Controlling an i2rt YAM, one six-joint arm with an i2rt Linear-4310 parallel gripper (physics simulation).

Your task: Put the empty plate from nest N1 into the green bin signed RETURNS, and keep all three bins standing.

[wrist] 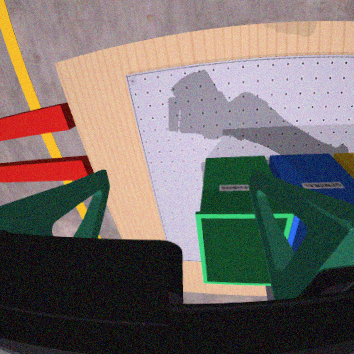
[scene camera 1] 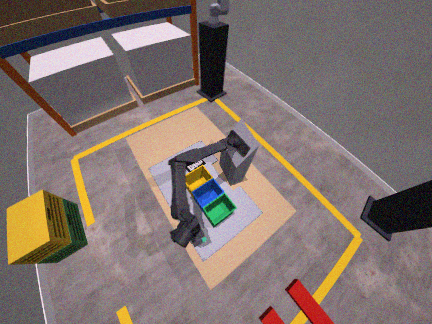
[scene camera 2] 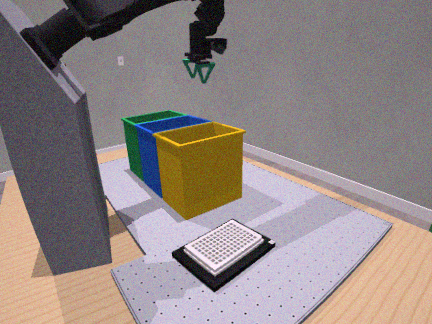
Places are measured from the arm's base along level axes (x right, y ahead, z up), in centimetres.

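Pixels of known places: gripper, between the fingertips: point(wrist: 178, 177) point(scene camera 2: 198, 80); arm's base, origin of its link: point(scene camera 1: 238, 142) point(scene camera 2: 42, 47).
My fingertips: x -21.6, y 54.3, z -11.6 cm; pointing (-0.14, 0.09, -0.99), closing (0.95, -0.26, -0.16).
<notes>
Ahead of a thing's pixels: the offset from my fingertips to its top centre. "pt": to the spot under its first point. Level surfaces: height alone.
The white plate {dz -24.9, dx +47.6, dy -35.5 cm} point(scene camera 1: 196, 165) point(scene camera 2: 225, 244) with a grid of wells lies flat in a black nest {pt dz -26.3, dx +53.0, dy -43.1 cm} point(scene camera 2: 215, 284); no nest sign is readable. The green bin {dz -9.5, dx +2.8, dy -21.4 cm} point(scene camera 1: 220, 210) point(scene camera 2: 133, 150) point(wrist: 227, 170), blue bin {dz -9.5, dx +15.8, dy -23.1 cm} point(scene camera 1: 208, 193) point(scene camera 2: 151, 162) point(wrist: 299, 166) and yellow bin {dz -9.5, dx +28.8, dy -24.7 cm} point(scene camera 1: 199, 178) point(scene camera 2: 212, 175) point(wrist: 347, 162) stand upright in a row, the yellow one nearest the plate. The green bin's label is blurred in the wrist view. My gripper point(scene camera 1: 204, 240) point(scene camera 2: 198, 80) point(wrist: 178, 177) is open and empty, high up beyond the green bin's end of the row, well away from the plate.
The arm's grey pedestal point(scene camera 1: 239, 157) point(scene camera 2: 55, 150) stands beside the bin row. The bins and nest are on a perforated light board {dz -27.5 cm} point(scene camera 1: 245, 212) point(scene camera 2: 330, 260) point(wrist: 150, 115) over a wooden top {dz -28.8 cm} point(scene camera 1: 277, 210) point(scene camera 2: 400, 260) point(wrist: 95, 95). Red bars point(scene camera 1: 307, 300) point(wrist: 40, 122) lie past its edge.
</notes>
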